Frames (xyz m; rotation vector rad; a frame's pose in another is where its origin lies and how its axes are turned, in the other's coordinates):
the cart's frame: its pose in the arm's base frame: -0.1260 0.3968 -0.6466 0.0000 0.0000 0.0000
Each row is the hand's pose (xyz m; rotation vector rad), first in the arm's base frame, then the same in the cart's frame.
Working: the arm's base frame: its pose in the cart's frame: 0.1260 -0.3968 0.6466 0.0000 0.0000 0.0000

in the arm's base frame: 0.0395 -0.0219 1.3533 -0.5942 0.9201 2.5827
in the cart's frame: 0.1655 -0.4187 1.9999 -0.5942 0.9201 2.5827
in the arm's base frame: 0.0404 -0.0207 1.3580 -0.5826 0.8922 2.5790
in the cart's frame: 0.1664 -0.4175 2.0046 -0.5826 0.8922 2.5790
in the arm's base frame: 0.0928 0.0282 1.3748 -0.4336 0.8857 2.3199
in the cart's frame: 0.2188 -0.3686 2.0214 -0.4336 0.8857 2.3199
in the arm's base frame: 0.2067 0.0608 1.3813 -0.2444 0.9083 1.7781
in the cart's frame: 0.3327 -0.3360 2.0279 -0.2444 0.9083 1.7781
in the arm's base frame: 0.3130 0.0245 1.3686 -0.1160 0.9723 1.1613
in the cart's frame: 0.4390 -0.3723 2.0152 -0.1160 0.9723 1.1613
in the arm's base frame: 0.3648 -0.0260 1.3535 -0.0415 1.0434 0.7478
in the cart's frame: 0.4908 -0.4228 2.0001 -0.0415 1.0434 0.7478
